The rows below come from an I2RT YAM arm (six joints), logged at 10 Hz.
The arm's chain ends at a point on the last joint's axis. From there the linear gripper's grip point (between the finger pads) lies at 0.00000 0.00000 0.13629 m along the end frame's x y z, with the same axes.
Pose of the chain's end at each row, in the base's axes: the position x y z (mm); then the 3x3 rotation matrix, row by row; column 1 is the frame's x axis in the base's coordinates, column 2 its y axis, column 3 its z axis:
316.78, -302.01, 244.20; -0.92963, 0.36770, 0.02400; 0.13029, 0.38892, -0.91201; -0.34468, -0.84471, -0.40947
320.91, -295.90, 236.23; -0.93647, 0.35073, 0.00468; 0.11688, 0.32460, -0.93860; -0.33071, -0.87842, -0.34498
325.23, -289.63, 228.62; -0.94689, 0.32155, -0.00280; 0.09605, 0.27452, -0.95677; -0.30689, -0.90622, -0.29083
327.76, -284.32, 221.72; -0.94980, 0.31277, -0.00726; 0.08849, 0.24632, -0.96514; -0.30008, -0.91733, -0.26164
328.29, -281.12, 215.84; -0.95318, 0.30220, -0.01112; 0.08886, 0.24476, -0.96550; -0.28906, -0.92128, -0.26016
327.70, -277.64, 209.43; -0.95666, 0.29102, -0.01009; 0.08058, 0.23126, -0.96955; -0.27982, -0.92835, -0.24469
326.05, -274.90, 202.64; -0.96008, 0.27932, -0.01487; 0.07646, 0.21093, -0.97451; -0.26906, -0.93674, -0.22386
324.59, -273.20, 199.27; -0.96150, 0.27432, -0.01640; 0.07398, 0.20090, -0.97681; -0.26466, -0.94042, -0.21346
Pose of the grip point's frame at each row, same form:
320.05, -426.31, 188.39; -0.92963, 0.36770, 0.02400; 0.13029, 0.38892, -0.91201; -0.34468, -0.84471, -0.40947
321.55, -423.82, 189.21; -0.93647, 0.35073, 0.00468; 0.11688, 0.32460, -0.93860; -0.33071, -0.87842, -0.34498
324.85, -420.03, 188.98; -0.94689, 0.32155, -0.00280; 0.09605, 0.27452, -0.95677; -0.30689, -0.90622, -0.29083
326.77, -415.86, 186.06; -0.94980, 0.31277, -0.00726; 0.08849, 0.24632, -0.96514; -0.30008, -0.91733, -0.26164
326.77, -412.71, 180.38; -0.95318, 0.30220, -0.01112; 0.08886, 0.24476, -0.96550; -0.28906, -0.92128, -0.26016
326.32, -409.78, 176.08; -0.95666, 0.29102, -0.01009; 0.08058, 0.23126, -0.96955; -0.27982, -0.92835, -0.24469
324.02, -407.72, 172.13; -0.96008, 0.27932, -0.01487; 0.07646, 0.21093, -0.97451; -0.26906, -0.93674, -0.22386
322.35, -406.33, 170.18; -0.96150, 0.27432, -0.01640; 0.07398, 0.20090, -0.97681; -0.26466, -0.94042, -0.21346

